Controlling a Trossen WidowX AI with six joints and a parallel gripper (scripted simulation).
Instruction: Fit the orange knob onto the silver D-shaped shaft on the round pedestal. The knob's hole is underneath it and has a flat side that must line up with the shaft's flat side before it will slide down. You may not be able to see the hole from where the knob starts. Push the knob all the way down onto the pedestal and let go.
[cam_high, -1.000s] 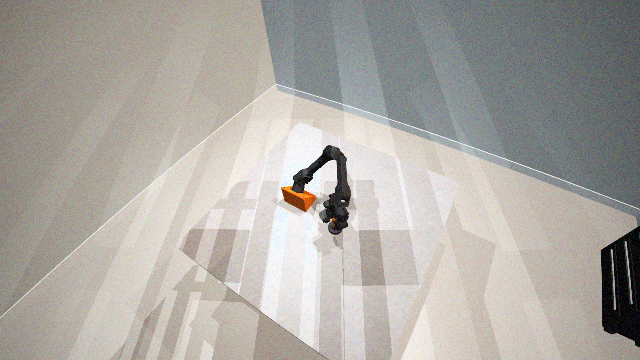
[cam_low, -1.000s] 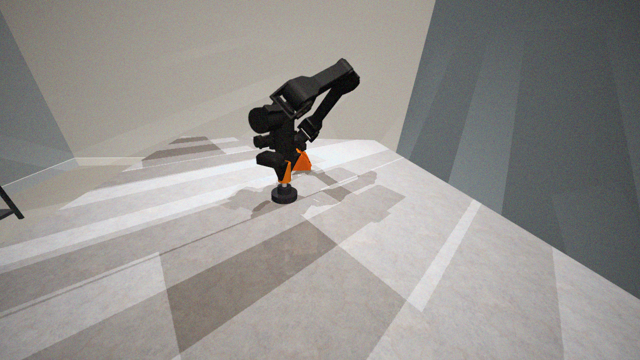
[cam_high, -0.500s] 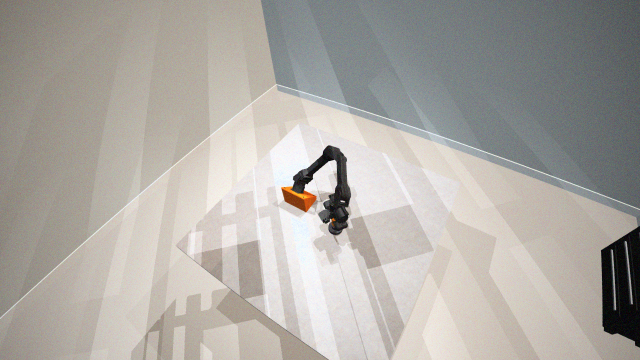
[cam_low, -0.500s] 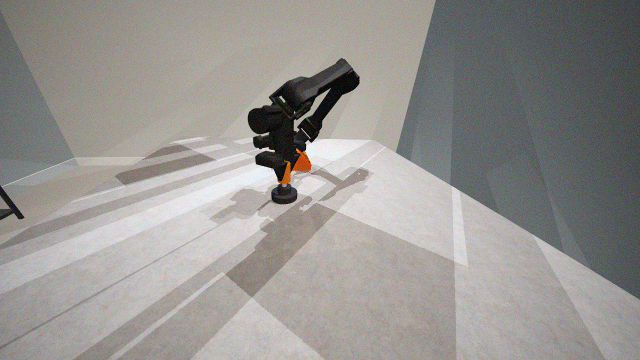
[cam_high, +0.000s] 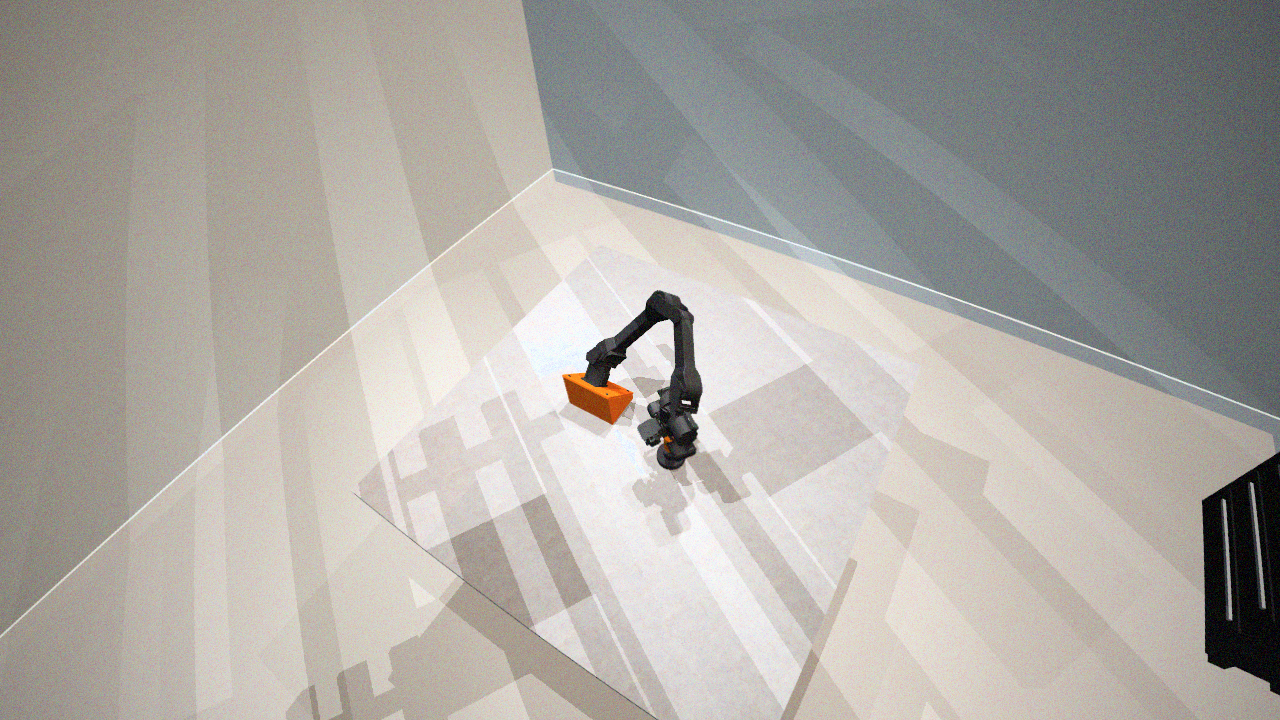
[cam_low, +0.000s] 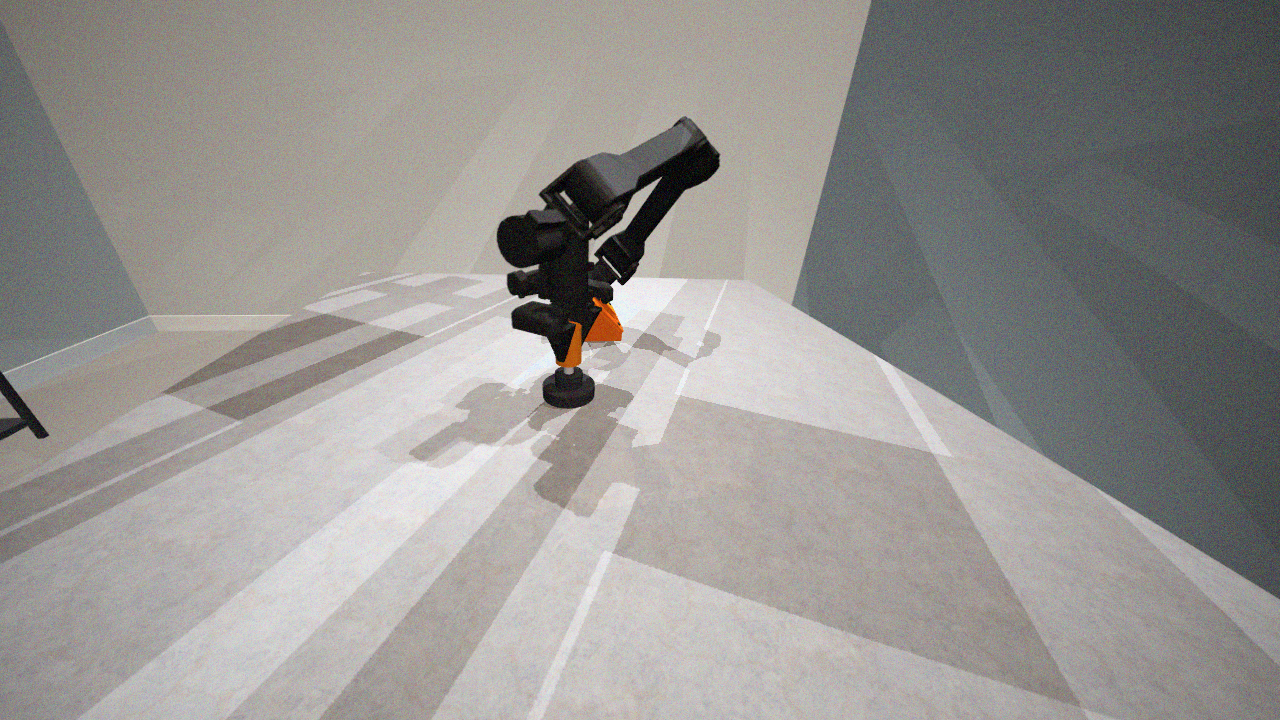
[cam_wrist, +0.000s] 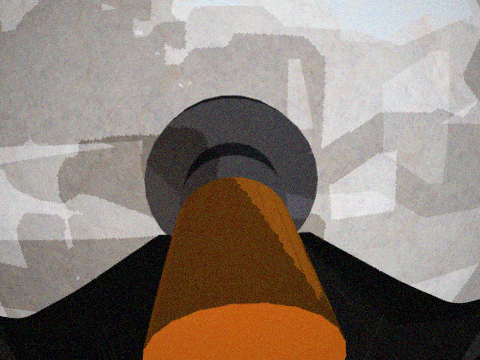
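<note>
Now: gripper tip 3 cm below the orange knob. From my gripper tip the other things lie so: round dark pedestal (4 cm below).
</note>
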